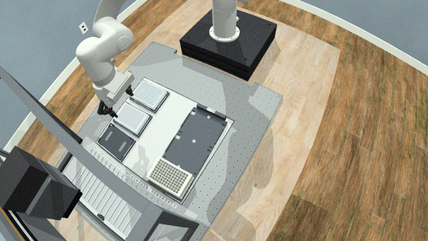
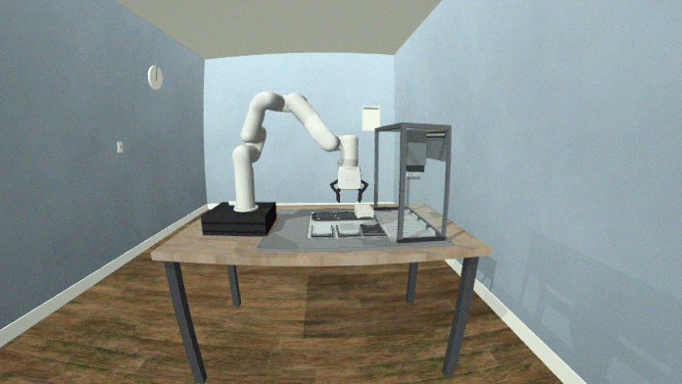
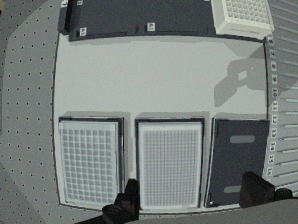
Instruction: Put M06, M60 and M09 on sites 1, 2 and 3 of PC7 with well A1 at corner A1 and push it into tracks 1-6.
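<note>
The plate nest S2 lies 10 mm behind my hand, 20 mm to the right of it and 140 mm below it. Also, from my hand: carrier PC7 (10 mm behind, 240 mm to the left, 130 mm below); plate nest S1 (120 mm behind, 20 mm to the right, 140 mm below); plate nest S3 (100 mm ahead, 20 mm to the right, 140 mm below).
</note>
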